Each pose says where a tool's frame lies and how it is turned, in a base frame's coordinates. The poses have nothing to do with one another.
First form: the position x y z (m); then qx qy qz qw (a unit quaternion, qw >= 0).
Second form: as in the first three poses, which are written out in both.
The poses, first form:
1: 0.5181 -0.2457 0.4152 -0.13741 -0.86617 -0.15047 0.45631
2: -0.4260 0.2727 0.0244 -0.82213 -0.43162 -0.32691 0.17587
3: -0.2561 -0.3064 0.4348 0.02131 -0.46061 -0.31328 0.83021
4: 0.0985 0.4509 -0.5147 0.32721 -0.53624 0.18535 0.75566
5: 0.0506 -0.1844 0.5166 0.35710 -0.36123 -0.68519 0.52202
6: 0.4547 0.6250 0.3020 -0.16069 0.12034 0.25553 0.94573
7: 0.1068 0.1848 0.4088 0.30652 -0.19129 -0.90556 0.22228
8: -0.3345 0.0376 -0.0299 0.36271 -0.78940 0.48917 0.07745
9: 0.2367 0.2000 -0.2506 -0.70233 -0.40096 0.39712 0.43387
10: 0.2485 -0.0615 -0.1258 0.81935 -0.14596 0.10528 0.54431
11: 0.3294 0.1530 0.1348 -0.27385 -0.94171 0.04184 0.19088
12: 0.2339 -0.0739 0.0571 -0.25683 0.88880 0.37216 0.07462
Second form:
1:
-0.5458 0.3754 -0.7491 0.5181
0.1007 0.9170 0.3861 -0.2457
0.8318 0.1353 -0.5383 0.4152
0 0 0 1

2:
0.4137 0.8247 0.3857 -0.4260
0.5947 -0.5655 0.5714 0.2727
0.6893 -0.0070 -0.7244 0.0244
0 0 0 1

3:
0.3794 0.5005 -0.7782 -0.2561
-0.5398 0.8028 0.2532 -0.3064
0.7514 0.3240 0.5748 0.4348
0 0 0 1

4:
0.3562 -0.6311 -0.6891 0.0985
-0.0708 0.7172 -0.6933 0.4509
0.9317 0.2957 0.2108 -0.5147
0 0 0 1

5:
-0.1999 0.4574 -0.8665 0.0506
-0.9734 -0.1940 0.1222 -0.1844
-0.1122 0.8679 0.4840 0.5166
0 0 0 1

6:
0.8404 -0.5220 0.1455 0.4547
0.4446 0.8178 0.3654 0.6250
-0.3097 -0.2424 0.9194 0.3020
0 0 0 1

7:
-0.7133 0.2853 -0.6402 0.1068
-0.5198 -0.8280 0.2102 0.1848
-0.4701 0.4827 0.7389 0.4088
0 0 0 1

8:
-0.7249 -0.6484 0.2326 -0.3345
-0.4969 0.2583 -0.8285 0.0376
0.4771 -0.7161 -0.5094 -0.0299
0 0 0 1

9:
0.3630 0.2186 -0.9058 0.2367
0.9078 -0.3020 0.2910 0.2000
-0.2099 -0.9279 -0.3081 -0.2506
0 0 0 1

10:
0.9352 -0.3538 0.0136 0.2485
-0.1246 -0.3648 -0.9227 -0.0615
0.3314 0.8612 -0.3853 -0.1258
0 0 0 1

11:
-0.7771 0.4998 -0.3824 0.3294
0.5317 0.8465 0.0257 0.1530
0.3366 -0.1833 -0.9236 0.1348
0 0 0 1

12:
-0.8569 -0.5121 -0.0585 0.2339
-0.4010 0.5911 0.6999 -0.0739
-0.3238 0.6232 -0.7119 0.0571
0 0 0 1

